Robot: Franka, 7 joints.
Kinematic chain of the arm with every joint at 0, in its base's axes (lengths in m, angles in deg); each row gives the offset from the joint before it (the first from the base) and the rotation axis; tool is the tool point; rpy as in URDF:
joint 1: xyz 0 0 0.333 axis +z
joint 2: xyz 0 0 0 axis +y
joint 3: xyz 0 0 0.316 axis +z
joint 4: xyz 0.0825 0 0 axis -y
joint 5: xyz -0.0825 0 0.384 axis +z
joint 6: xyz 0 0 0 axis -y
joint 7: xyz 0.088 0 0 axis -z
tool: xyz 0 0 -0.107 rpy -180 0 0
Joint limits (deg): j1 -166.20..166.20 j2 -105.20..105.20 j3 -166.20..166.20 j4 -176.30..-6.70 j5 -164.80..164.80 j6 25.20..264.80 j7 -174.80..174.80
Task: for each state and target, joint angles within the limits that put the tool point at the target. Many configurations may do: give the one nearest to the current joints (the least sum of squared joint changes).
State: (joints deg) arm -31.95 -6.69 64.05 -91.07 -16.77 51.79 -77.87
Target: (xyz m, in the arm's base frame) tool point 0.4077 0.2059 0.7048
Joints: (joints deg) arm -34.14 -8.24 60.96 -80.21 -18.96 55.78 -77.87
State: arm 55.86 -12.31 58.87 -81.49 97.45 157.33 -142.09
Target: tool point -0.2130 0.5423 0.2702
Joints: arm 66.10 27.03 50.61 -119.18 99.89 158.00 -142.09
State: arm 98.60 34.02 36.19 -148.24 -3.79 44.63 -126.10
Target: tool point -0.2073 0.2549 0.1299
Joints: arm 96.81 43.42 29.91 -124.59 -7.51 58.24 -126.10
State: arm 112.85 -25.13 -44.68 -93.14 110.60 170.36 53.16
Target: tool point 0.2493 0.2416 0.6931
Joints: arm 103.12 -54.38 -26.67 -125.22 121.56 188.69 53.16
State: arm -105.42 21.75 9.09 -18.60 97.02 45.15 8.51
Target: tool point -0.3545 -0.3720 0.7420
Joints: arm -141.01 24.89 -11.35 -44.50 76.88 25.20 8.51
